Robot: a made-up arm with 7 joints. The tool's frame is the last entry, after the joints. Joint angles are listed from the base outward. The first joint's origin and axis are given. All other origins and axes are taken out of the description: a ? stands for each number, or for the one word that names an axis. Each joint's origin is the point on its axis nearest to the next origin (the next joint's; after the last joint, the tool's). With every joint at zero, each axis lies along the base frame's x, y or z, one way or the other. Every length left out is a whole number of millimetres.
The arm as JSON. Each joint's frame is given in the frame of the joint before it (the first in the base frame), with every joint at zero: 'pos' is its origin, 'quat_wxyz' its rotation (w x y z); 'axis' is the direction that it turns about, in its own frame. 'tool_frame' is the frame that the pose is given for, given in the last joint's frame.
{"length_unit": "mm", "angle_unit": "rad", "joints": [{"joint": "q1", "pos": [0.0, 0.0, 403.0], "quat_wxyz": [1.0, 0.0, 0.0, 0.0], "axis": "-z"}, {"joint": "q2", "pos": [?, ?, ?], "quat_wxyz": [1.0, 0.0, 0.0, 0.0], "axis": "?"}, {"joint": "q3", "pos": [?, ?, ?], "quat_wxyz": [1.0, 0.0, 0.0, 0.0], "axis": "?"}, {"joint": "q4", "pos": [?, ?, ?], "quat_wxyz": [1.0, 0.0, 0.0, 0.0], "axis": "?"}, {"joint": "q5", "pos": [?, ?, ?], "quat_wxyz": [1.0, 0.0, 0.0, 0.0], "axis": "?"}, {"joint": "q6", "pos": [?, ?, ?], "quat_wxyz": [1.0, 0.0, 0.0, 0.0], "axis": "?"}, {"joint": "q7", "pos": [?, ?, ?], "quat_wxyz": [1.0, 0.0, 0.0, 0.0], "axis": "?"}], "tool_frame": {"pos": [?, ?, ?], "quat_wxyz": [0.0, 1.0, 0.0, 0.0]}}
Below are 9 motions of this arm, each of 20 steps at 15 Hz.
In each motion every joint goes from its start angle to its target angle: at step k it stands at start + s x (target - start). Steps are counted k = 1, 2, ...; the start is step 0. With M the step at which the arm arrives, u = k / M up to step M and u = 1 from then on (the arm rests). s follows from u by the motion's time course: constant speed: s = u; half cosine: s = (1 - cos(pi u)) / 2; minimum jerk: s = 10 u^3 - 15 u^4 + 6 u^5.
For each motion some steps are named. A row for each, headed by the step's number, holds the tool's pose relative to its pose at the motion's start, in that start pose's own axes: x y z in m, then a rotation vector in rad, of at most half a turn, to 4 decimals.
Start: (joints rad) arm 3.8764 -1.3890 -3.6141 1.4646 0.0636 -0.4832 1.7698
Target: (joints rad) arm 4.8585 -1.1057 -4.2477 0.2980 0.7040 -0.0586 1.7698
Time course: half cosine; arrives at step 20
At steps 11, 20:
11: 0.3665 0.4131 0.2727 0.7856 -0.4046 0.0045
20: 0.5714 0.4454 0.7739 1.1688 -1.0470 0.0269

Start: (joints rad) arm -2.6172 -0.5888 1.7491 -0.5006 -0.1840 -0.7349 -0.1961
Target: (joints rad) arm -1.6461 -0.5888 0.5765 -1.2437 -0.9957 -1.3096 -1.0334
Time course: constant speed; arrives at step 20
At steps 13, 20:
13: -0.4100 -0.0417 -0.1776 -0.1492 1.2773 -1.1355
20: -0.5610 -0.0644 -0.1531 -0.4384 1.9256 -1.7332

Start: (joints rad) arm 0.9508 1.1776 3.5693 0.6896 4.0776 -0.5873 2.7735
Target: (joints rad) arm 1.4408 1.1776 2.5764 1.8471 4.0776 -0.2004 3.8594
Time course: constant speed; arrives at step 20
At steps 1, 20:
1: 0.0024 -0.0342 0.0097 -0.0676 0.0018 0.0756
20: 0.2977 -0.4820 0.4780 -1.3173 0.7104 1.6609

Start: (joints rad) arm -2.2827 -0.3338 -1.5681 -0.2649 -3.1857 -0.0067 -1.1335
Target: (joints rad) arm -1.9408 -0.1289 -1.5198 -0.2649 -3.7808 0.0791 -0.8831
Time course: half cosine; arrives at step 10
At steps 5, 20:
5: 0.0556 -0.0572 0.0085 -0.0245 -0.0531 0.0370
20: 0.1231 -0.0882 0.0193 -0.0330 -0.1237 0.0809

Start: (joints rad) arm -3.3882 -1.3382 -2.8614 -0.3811 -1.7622 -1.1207 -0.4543
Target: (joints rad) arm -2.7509 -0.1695 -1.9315 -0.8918 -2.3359 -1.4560 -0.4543
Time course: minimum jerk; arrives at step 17
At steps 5, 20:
5: 0.0617 -0.1755 -0.0477 -0.2217 -0.0354 -0.1513
20: 0.1756 -0.7742 0.3217 -1.3187 -0.6069 -0.4483

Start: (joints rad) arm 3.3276 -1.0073 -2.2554 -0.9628 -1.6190 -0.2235 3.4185
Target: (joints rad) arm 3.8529 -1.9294 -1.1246 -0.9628 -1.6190 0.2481 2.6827
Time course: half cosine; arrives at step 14
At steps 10, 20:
10: -0.4163 -0.1906 0.8091 -0.7288 1.4803 -0.4285
20: -0.4048 -0.1235 1.0219 -0.9786 1.7571 -0.5986

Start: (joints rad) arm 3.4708 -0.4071 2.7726 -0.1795 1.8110 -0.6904 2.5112
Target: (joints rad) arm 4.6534 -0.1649 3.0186 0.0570 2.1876 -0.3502 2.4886
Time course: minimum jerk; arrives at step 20
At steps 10, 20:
10: -0.0387 -0.1323 0.0667 0.2332 0.4828 0.7335
20: 0.0117 -0.2574 0.1031 0.4165 0.9028 1.5312

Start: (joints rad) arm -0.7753 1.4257 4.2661 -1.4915 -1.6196 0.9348 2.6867
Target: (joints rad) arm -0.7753 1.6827 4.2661 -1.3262 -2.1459 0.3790 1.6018
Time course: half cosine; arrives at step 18
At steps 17, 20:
17: 0.1435 0.0895 0.0879 0.6281 -0.2147 -1.3011
20: 0.1445 0.0902 0.0887 0.6344 -0.2144 -1.3108

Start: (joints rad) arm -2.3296 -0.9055 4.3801 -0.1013 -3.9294 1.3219 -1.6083
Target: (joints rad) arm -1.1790 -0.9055 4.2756 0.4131 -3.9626 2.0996 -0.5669
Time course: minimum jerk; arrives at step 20
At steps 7, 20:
7: 0.1860 0.0184 0.1006 0.0110 0.0933 0.5375
20: 0.6483 0.4532 0.1994 0.4449 0.7015 2.1420

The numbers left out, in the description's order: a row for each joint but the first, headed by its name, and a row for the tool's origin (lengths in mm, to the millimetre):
q2: xyz 0.0 -16.0 0.0, axis +y
q3: xyz 0.0 0.0 489.0, axis -z
q4: xyz 0.0 -12.0 0.0, axis +y
q5: xyz 0.0 0.0 361.0, axis -z
q6: xyz 0.0 -1.0 0.0, axis +y
q7: xyz 0.0 0.0 92.0, axis -z
tool: xyz 0.0 0.0 0.0

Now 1 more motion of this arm.
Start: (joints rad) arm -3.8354 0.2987 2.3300 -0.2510 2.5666 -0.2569 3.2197
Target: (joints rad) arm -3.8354 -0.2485 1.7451 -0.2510 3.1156 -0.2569 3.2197
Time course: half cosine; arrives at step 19
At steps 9, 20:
9: 0.0581 0.2474 0.0514 0.2998 -0.0416 -0.0358
20: 0.1341 0.5072 0.1997 0.6599 -0.1059 -0.0722

